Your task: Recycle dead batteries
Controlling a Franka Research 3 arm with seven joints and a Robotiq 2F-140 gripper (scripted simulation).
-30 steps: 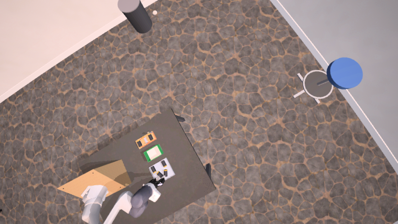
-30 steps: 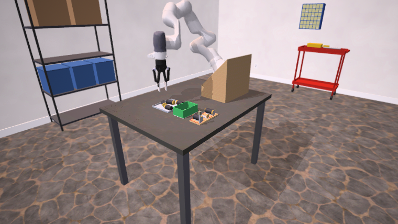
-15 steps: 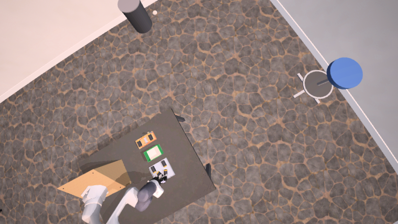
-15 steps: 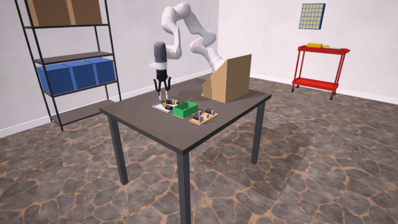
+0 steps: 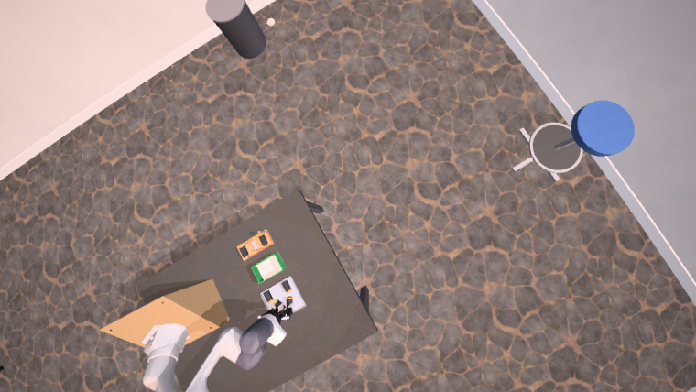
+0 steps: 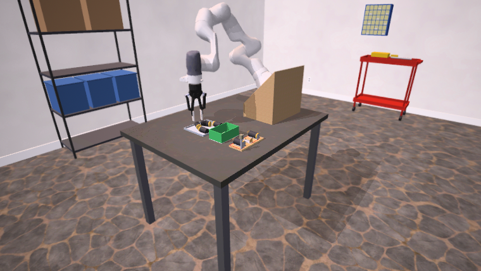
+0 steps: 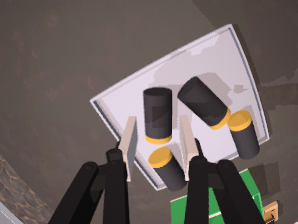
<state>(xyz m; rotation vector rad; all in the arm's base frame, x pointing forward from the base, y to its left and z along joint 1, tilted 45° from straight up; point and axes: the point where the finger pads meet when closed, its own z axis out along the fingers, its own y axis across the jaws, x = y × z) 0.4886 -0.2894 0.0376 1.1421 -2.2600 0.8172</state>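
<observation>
The white tray is 8 cm below my hand, 4 cm to the left of it and 3 cm behind it. From my hand the other things lie so: green recycling box: 22 cm to the left, 7 cm below, 2 cm ahead; then bulb: 40 cm to the left, 10 cm ahead, 1 cm below.
</observation>
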